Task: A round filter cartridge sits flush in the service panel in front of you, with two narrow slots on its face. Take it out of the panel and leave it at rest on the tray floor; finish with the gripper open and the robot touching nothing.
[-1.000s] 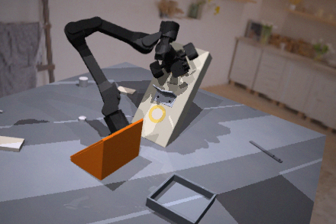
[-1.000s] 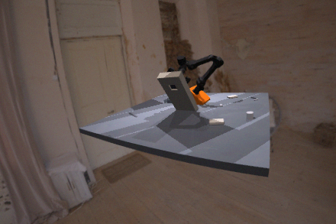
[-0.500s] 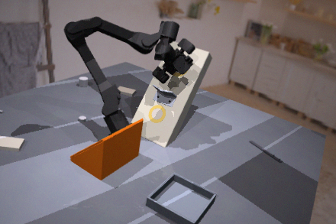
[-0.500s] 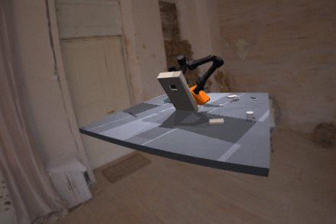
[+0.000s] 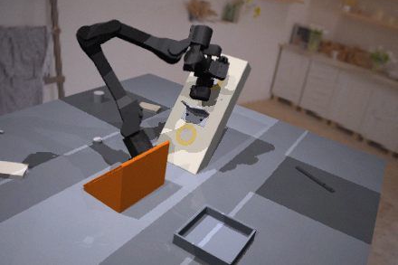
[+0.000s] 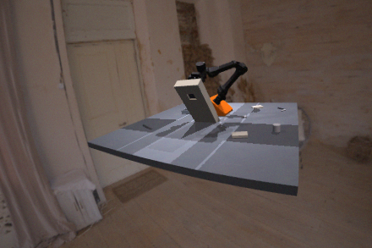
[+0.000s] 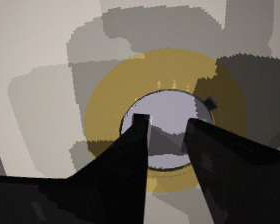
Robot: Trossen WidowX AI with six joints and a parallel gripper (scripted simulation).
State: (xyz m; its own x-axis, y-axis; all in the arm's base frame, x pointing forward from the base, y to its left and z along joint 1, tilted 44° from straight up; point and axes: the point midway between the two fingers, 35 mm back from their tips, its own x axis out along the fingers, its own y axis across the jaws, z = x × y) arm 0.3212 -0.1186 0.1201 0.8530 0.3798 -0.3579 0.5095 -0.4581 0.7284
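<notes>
Now: gripper tip 10 mm short of the white round filter cartridge and 10 mm above it. Round my gripper tip: shallow grey tray (410 mm behind, 280 mm to the right, 240 mm below); beige service panel (80 mm below, 40 mm behind).
</notes>
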